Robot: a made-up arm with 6 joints. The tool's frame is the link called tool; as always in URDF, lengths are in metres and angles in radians. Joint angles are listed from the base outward.
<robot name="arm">
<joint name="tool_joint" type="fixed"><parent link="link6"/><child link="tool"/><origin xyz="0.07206 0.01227 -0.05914" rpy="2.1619 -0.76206 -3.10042"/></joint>
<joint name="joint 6" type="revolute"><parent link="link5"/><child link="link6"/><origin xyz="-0.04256 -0.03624 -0.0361" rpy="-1.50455 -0.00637 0.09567"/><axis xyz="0 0 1"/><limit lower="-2.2" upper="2.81"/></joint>
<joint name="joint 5" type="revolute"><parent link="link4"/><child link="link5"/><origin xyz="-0.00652 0.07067 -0.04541" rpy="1.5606 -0.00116 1.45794"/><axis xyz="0 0 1"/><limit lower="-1.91" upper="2.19"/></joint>
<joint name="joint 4" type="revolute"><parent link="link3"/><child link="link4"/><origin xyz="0.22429 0.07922 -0.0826" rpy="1.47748 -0.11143 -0.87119"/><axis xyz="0 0 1"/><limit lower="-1.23" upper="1.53"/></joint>
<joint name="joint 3" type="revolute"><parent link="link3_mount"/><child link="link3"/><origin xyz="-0.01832 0.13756 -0.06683" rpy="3.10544 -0.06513 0.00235"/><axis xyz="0 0 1"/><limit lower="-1.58" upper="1.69"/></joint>
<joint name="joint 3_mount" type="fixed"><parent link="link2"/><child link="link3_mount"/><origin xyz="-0.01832 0.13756 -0.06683"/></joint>
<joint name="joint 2" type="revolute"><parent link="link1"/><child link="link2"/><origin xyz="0.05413 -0.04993 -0.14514" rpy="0.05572 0.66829 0.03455"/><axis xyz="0 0 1"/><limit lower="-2.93" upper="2.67"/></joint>
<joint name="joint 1" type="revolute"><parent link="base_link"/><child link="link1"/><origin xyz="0.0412 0.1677 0.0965" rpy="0.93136 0.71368 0.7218"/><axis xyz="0 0 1"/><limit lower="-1.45" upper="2.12"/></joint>
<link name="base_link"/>
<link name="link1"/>
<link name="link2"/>
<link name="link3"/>
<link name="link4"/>
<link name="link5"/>
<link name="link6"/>
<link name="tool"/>
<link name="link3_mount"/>
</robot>
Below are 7 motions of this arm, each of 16 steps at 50 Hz.
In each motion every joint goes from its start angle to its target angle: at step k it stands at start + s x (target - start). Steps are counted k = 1, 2, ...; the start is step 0. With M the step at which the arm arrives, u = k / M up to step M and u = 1 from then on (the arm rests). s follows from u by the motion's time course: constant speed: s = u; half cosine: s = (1 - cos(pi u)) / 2; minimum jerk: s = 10 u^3 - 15 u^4 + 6 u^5.
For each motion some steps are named. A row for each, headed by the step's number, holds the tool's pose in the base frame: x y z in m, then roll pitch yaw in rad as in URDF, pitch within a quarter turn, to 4 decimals.
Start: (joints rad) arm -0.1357 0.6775 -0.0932 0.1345 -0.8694 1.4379
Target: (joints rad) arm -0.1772 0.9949 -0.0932 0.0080 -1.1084 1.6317
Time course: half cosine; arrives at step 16
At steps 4, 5, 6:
4: -0.0187 0.3810 -0.0044 0.4694 -0.9632 2.5322
5: -0.0184 0.3782 0.0014 0.4419 -0.9584 2.5390
6: -0.0182 0.3748 0.0078 0.4120 -0.9530 2.5449

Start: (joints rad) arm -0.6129 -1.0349 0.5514 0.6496 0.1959 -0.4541
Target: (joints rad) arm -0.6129 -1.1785 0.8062 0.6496 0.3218 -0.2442
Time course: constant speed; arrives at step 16
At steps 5, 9, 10, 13, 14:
5: -0.1744 0.1364 0.0382 -0.0409 0.8326 0.0023
9: -0.1649 0.1574 0.0579 -0.2160 0.8690 -0.1680
10: -0.1624 0.1630 0.0623 -0.2620 0.8737 -0.2130
13: -0.1550 0.1807 0.0741 -0.4016 0.8773 -0.3500
14: -0.1526 0.1869 0.0776 -0.4478 0.8748 -0.3954

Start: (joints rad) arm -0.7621 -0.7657 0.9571 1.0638 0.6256 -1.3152
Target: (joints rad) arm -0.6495 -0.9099 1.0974 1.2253 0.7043 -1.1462
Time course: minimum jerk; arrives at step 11
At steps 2, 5, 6, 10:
2: -0.1409 0.1959 0.1161 -0.8887 0.7314 -0.1798
5: -0.1237 0.2188 0.1265 -1.0293 0.7713 -0.3457
6: -0.1159 0.2299 0.1301 -1.0993 0.7793 -0.4266
10: -0.0977 0.2577 0.1358 -1.2705 0.7703 -0.6235

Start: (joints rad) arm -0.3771 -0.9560 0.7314 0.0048 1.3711 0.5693
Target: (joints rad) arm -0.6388 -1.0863 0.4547 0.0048 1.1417 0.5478
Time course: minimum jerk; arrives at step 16
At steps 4, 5, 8, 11, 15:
4: -0.2446 0.2105 0.0145 0.4990 0.3474 -0.8271
5: -0.2460 0.2075 0.0112 0.4865 0.3536 -0.8257
8: -0.2529 0.1938 -0.0015 0.4360 0.3804 -0.8209
11: -0.2617 0.1785 -0.0121 0.3880 0.4081 -0.8182
15: -0.2674 0.1694 -0.0171 0.3625 0.4237 -0.8176

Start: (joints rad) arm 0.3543 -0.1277 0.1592 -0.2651 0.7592 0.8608
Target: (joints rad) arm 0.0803 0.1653 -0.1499 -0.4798 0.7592 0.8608
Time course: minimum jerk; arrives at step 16
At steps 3, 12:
3: -0.2286 0.3636 -0.1646 2.6836 -0.3085 0.5420
12: -0.2482 0.4894 -0.1116 3.0806 -0.2736 0.1698

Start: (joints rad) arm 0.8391 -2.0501 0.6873 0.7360 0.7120 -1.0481
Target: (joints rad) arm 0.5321 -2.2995 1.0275 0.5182 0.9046 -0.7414
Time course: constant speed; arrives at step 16
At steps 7, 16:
7: -0.1841 0.1981 0.0060 -1.0058 -0.0621 0.3968
16: -0.2219 0.2673 0.0146 -1.3770 -0.1261 0.2365

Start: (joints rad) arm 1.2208 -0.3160 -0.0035 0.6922 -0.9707 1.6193
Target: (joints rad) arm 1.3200 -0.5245 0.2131 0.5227 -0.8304 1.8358
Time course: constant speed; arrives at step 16
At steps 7, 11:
7: -0.0645 0.4514 0.0861 0.6945 0.2608 -2.9723
11: -0.0558 0.4411 0.0761 0.8040 0.2834 -3.0303

